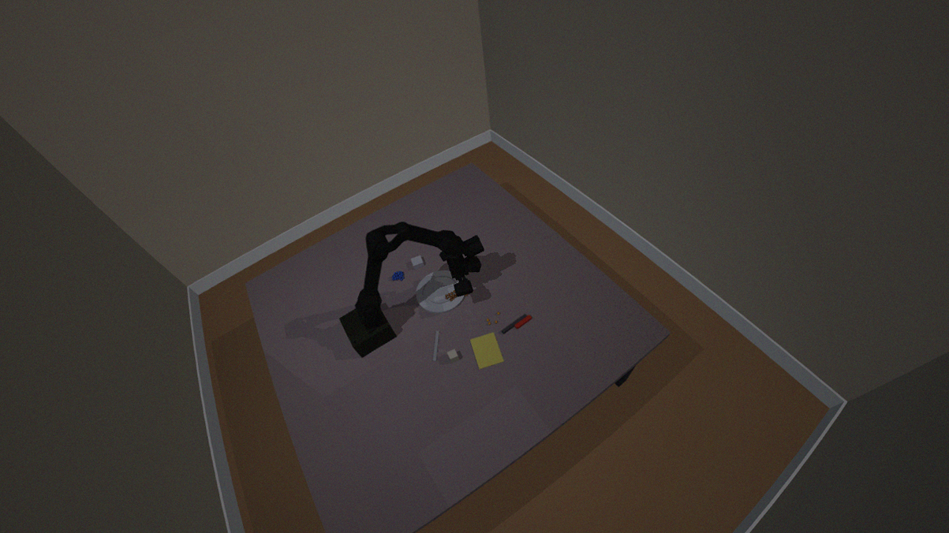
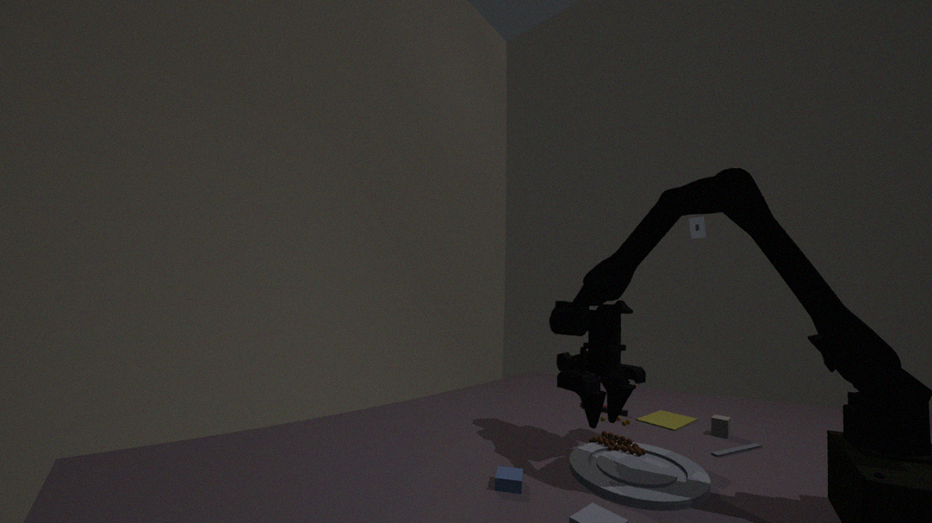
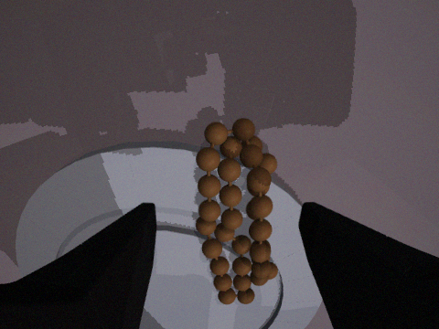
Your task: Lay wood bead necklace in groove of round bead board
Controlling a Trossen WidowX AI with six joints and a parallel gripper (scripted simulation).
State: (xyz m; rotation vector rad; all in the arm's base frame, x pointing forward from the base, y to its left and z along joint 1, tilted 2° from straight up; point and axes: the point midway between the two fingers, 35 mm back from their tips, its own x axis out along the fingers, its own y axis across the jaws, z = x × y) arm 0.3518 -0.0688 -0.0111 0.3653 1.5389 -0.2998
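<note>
The round bead board is 7 cm behind my gripper tip, 6 cm to the left of it and 3 cm below it. Also, from my gripper tip: grey block (25 cm to the left, 5 cm behind, 3 cm below); then blue block (20 cm to the left, 8 cm ahead, 4 cm below); then thin stick (22 cm behind, 12 cm to the right, 4 cm below).
</note>
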